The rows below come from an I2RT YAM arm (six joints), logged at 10 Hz.
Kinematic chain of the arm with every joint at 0, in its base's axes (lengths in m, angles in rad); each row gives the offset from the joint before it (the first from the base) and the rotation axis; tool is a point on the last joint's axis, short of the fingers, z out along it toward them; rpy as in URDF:
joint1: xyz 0 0 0.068 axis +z
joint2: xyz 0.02 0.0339 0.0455 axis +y
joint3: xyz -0.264 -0.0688 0 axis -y
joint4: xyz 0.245 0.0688 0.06 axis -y
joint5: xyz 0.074 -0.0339 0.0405 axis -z
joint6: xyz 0.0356 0 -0.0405 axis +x
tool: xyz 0 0 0 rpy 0 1.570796 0
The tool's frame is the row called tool.
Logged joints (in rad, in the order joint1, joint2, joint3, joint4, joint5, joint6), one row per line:
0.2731, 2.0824, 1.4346, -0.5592, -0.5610, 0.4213
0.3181, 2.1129, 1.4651, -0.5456, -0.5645, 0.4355
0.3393, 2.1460, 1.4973, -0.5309, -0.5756, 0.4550
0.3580, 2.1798, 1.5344, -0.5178, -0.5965, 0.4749
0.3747, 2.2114, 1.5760, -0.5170, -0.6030, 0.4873
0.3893, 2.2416, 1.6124, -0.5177, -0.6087, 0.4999
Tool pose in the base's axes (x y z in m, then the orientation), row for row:
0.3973, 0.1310, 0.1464, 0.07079, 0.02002, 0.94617, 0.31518
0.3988, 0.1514, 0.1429, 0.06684, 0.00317, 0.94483, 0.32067
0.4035, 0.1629, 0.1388, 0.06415, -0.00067, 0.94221, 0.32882
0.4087, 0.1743, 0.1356, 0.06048, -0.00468, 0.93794, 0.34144
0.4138, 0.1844, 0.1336, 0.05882, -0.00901, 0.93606, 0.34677
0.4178, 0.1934, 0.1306, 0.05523, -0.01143, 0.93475, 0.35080
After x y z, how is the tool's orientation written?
As a quaternion, w x y z.
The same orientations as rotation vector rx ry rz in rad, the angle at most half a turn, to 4 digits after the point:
0.0602, 2.8456, 0.9479
0.0096, 2.8482, 0.9667
-0.0020, 2.8449, 0.9928
-0.0142, 2.8383, 1.0332
-0.0273, 2.8354, 1.0504
-0.0347, 2.8376, 1.0649

